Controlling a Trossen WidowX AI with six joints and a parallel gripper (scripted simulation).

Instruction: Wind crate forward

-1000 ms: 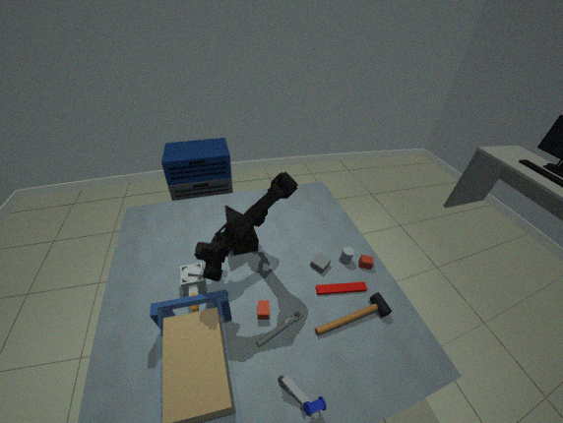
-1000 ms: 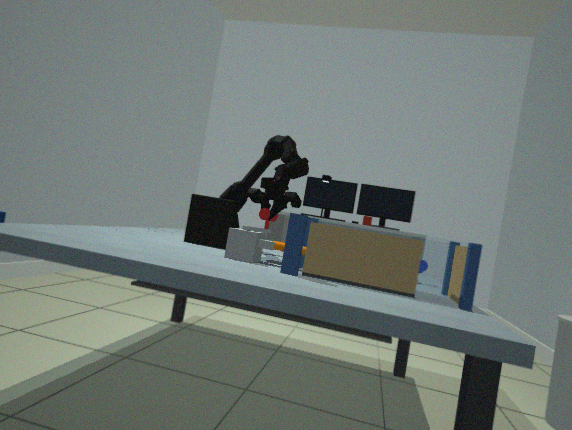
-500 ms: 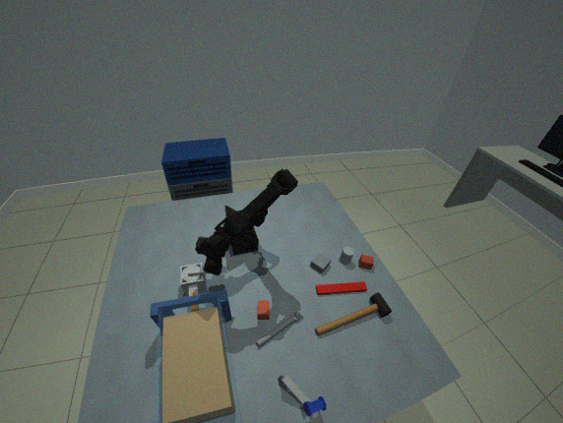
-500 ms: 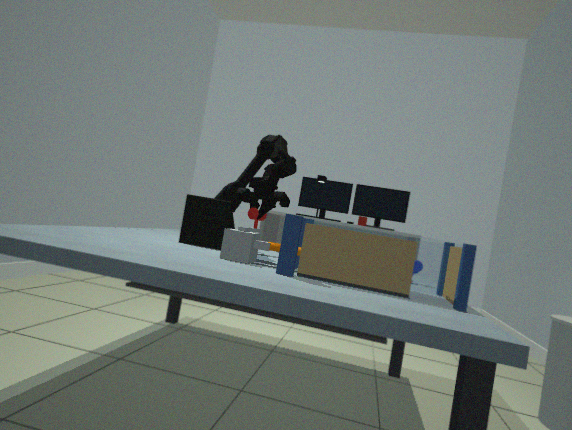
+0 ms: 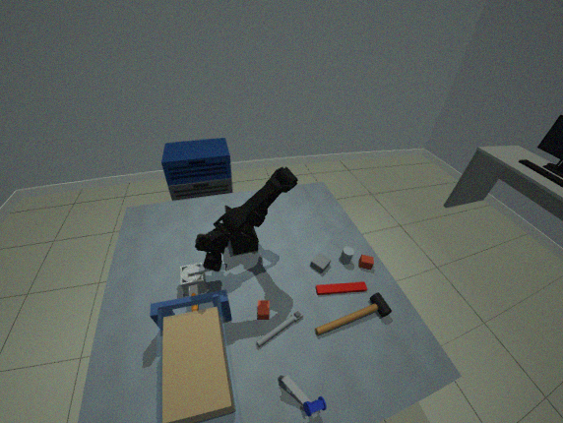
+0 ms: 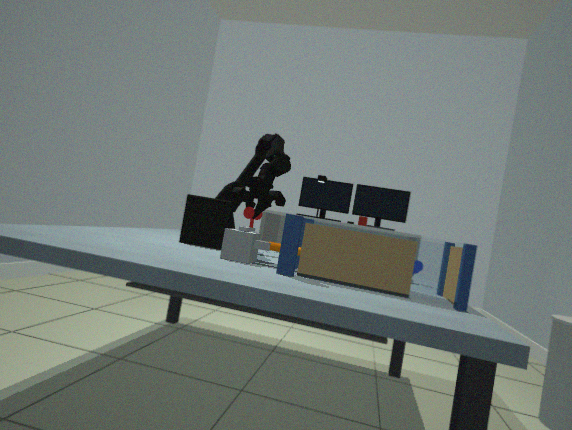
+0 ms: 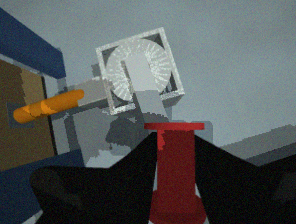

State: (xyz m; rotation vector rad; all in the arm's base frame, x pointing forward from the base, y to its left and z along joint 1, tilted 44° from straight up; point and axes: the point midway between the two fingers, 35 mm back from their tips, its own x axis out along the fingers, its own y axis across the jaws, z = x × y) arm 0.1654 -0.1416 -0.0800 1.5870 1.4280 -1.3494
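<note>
My gripper tip is 1 cm short of the red-knobbed winch handle, 2 cm to the left of it and 3 cm above it. The rest, counted from my gripper tip: grey winch (9 cm to the right, 10 cm below); clear-panelled cubby (41 cm ahead, 10 cm to the right, 2 cm below); red knob (1 cm ahead, 2 cm to the left).
</note>
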